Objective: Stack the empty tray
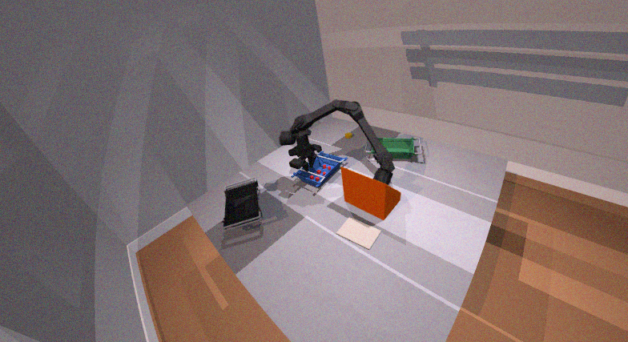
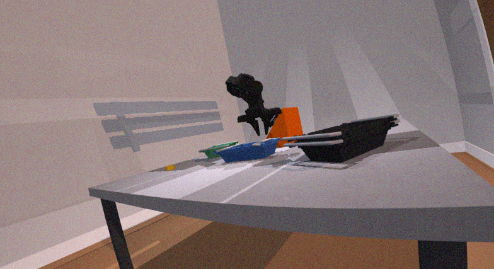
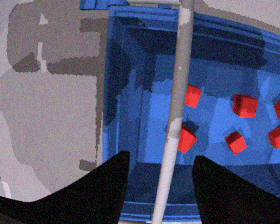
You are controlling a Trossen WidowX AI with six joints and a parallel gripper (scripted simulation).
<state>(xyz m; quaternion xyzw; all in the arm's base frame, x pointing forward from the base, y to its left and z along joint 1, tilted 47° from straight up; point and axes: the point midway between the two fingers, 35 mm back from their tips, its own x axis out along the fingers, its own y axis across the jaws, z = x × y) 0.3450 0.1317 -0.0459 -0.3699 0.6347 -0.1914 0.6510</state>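
Right now my gripper tip is 490 mm to the left of the green tray, 170 mm past it and 40 mm above it. The rest, counted from my gripper tip: beige flat card: 400 mm behind, 90 mm below, 70 mm to the left; yellow block: 490 mm to the right, 200 mm ahead, 80 mm below.
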